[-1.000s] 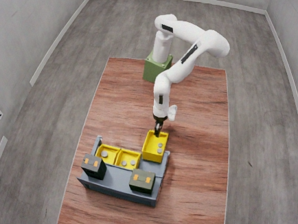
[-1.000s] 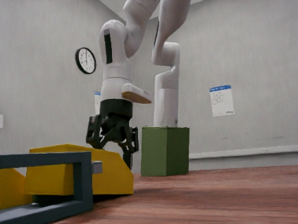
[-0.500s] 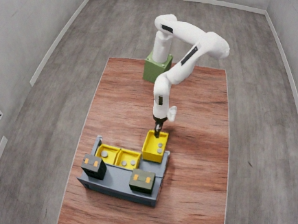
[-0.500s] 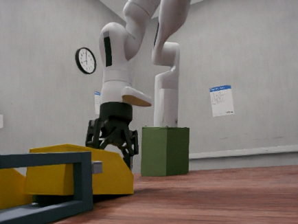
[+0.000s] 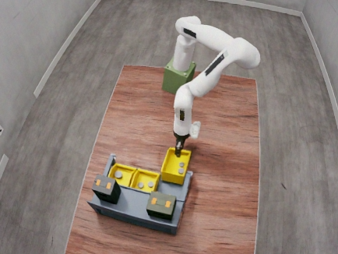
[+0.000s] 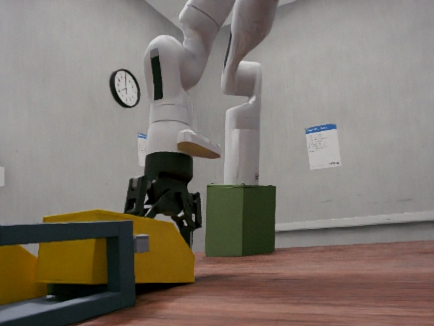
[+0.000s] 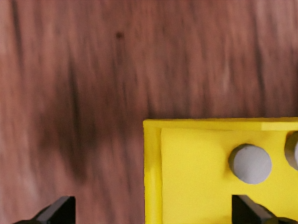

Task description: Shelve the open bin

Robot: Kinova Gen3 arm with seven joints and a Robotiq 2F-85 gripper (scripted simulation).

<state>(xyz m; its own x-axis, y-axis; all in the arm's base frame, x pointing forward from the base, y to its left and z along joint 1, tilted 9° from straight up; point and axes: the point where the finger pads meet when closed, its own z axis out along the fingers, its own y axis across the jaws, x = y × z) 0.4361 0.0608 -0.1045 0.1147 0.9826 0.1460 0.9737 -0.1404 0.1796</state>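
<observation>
Right now the grey disc part is 11 cm ahead of my hand, 2 cm to the left of it and 2 cm below it. Round my hand: grey shelf: 25 cm ahead, 14 cm to the right, 2 cm above.
</observation>
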